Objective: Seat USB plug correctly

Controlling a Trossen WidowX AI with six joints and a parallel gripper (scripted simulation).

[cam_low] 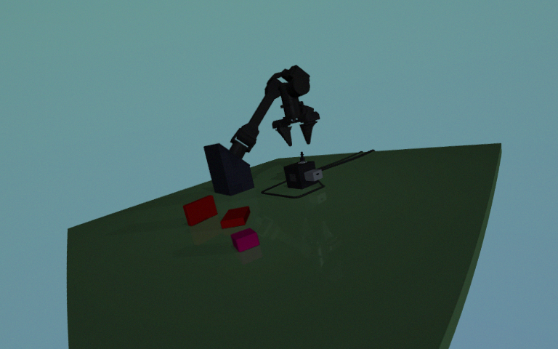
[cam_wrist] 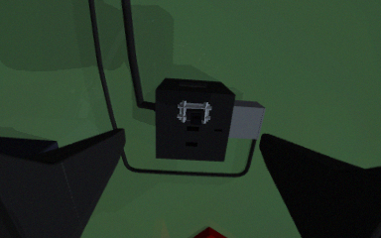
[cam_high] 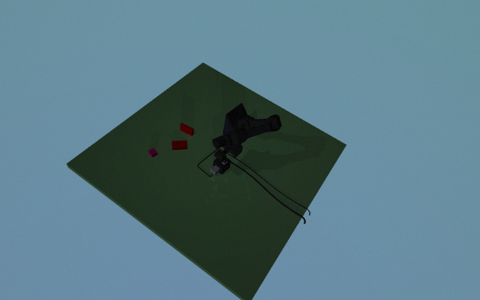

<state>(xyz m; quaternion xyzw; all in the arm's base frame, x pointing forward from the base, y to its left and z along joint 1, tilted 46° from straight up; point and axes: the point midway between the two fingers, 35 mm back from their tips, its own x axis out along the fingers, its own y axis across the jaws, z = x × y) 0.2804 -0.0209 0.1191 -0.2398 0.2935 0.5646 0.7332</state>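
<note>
My gripper tip is now 4 cm above the grey USB plug. Also, from my gripper tip: magenta block 43 cm to the right, 16 cm ahead, 12 cm below.
</note>
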